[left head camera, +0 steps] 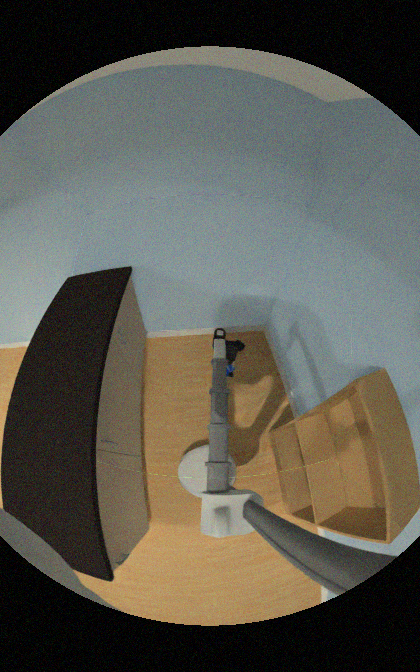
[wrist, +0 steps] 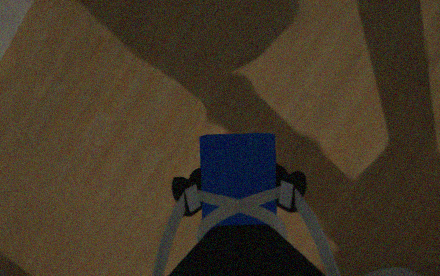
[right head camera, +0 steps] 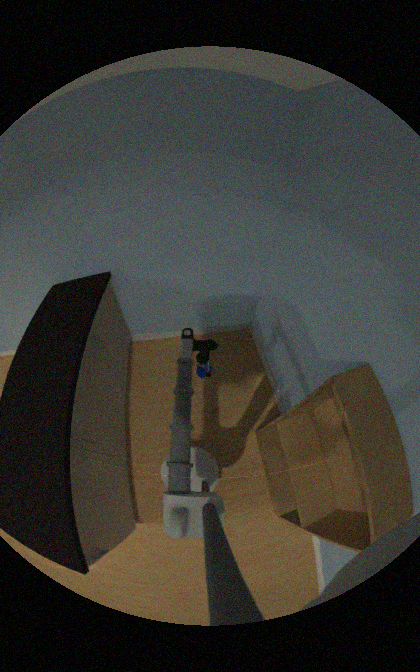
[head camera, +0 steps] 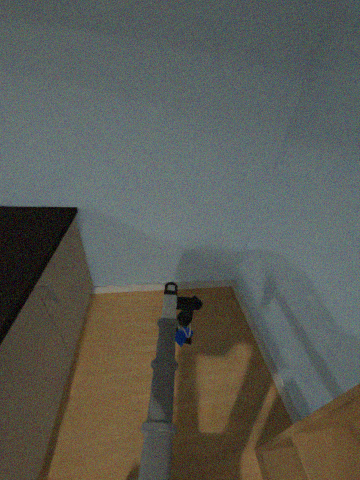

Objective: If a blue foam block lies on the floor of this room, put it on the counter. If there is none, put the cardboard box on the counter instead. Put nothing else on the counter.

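The blue foam block [wrist: 238, 160] [head camera: 180, 338] [left head camera: 230, 370] [right head camera: 202, 371] is between the fingertips of my gripper [wrist: 238, 181], which press on its left and right sides. The gripper is shut on it and holds it above the floor, at the end of the extended arm. In the head views the block is small and partly hidden by the fingers. The counter [head camera: 30, 245] [left head camera: 65, 400] [right head camera: 42, 400] has a dark top and stands left of the arm, apart from the gripper. A cardboard box cannot be made out.
An open wooden shelf unit [head camera: 282, 457] [left head camera: 397, 450] [right head camera: 384, 450] stands at the right. A blue-grey wall [head camera: 165, 200] rises beyond the gripper and meets another wall in a corner to the right. The wooden floor [head camera: 115, 370] lies between the counter and the shelf unit.
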